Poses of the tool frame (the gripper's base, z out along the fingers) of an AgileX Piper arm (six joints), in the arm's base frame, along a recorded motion.
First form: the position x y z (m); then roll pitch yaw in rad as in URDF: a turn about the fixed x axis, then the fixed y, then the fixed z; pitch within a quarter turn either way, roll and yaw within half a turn.
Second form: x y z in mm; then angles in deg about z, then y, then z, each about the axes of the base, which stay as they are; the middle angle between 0 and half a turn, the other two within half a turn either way. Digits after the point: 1 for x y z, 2 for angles.
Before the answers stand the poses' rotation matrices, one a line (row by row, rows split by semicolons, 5 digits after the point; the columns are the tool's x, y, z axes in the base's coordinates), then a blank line. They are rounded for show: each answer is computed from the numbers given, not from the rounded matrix.
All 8 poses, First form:
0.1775 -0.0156 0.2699 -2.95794 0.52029 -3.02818
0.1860 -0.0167 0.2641 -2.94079 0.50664 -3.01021
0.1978 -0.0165 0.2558 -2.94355 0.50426 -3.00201
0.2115 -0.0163 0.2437 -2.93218 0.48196 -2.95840
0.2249 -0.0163 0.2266 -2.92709 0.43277 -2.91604
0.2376 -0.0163 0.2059 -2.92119 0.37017 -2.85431
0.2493 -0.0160 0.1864 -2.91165 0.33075 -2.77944
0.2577 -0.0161 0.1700 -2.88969 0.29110 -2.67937
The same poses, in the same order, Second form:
-0.86210 -0.02106 0.50630; -0.09819 0.98714 -0.12613; -0.49713 -0.15846 -0.85308
-0.86684 -0.03242 0.49752; -0.11455 0.98414 -0.13545; -0.48524 -0.17440 -0.85681
-0.86702 -0.04227 0.49648; -0.12181 0.98414 -0.12893; -0.48316 -0.17226 -0.85842
-0.87126 -0.08344 0.48367; -0.16142 0.97934 -0.12181; -0.46352 -0.18420 -0.86673
-0.88481 -0.13151 0.44700; -0.20303 0.97230 -0.11583; -0.41939 -0.19324 -0.88700
-0.89406 -0.20064 0.40050; -0.26416 0.95823 -0.10963; -0.36177 -0.20381 -0.90971
-0.88445 -0.27575 0.37644; -0.33509 0.93675 -0.10111; -0.32475 -0.21557 -0.92091
-0.85741 -0.36784 0.35993; -0.42718 0.89872 -0.09914; -0.28701 -0.23876 -0.92770

177.5 -15.6 269.9 -17.68 148.55 -13.99
186.0 -16.7 264.1 -19.77 148.96 -15.23
197.8 -16.5 255.8 -19.62 149.14 -14.56
211.5 -16.3 243.7 -21.67 150.08 -14.14
224.9 -16.3 226.6 -24.74 152.50 -14.53
237.6 -16.3 205.9 -29.40 155.47 -15.31
249.3 -16.0 186.4 -33.58 157.06 -15.03
257.7 -16.1 170.0 -39.76 158.08 -15.40

